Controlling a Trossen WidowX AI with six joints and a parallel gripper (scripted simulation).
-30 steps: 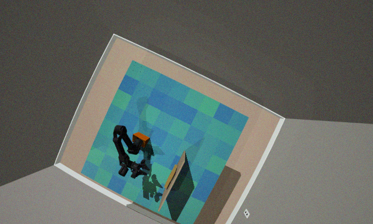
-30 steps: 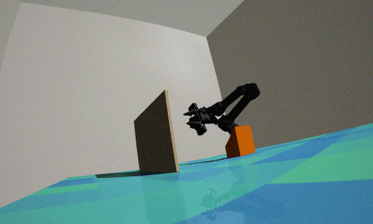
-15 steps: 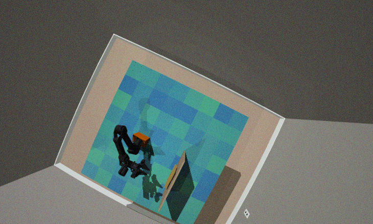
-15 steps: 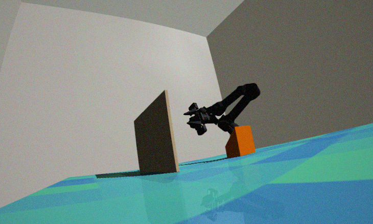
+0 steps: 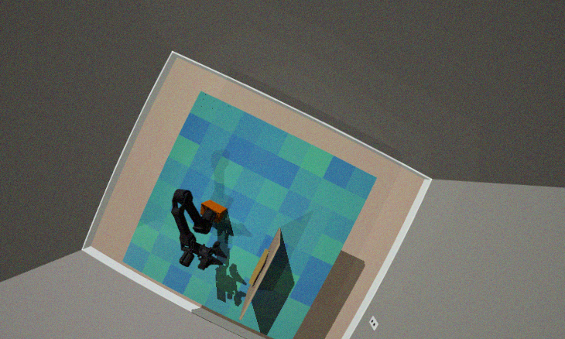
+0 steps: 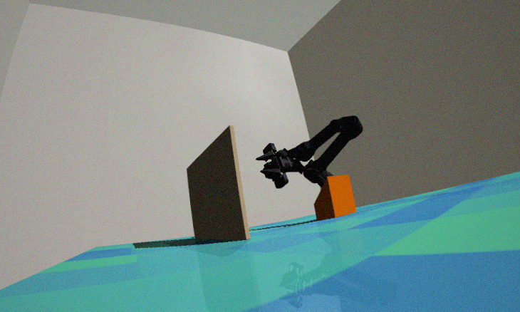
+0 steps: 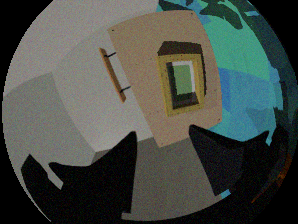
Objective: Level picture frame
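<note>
The picture frame is 19 cm ahead of my gripper tip, 4 cm to the left of it and 9 cm below it. Also, from my gripper tip: wall panel 21 cm ahead, 3 cm to the left, 10 cm below.
</note>
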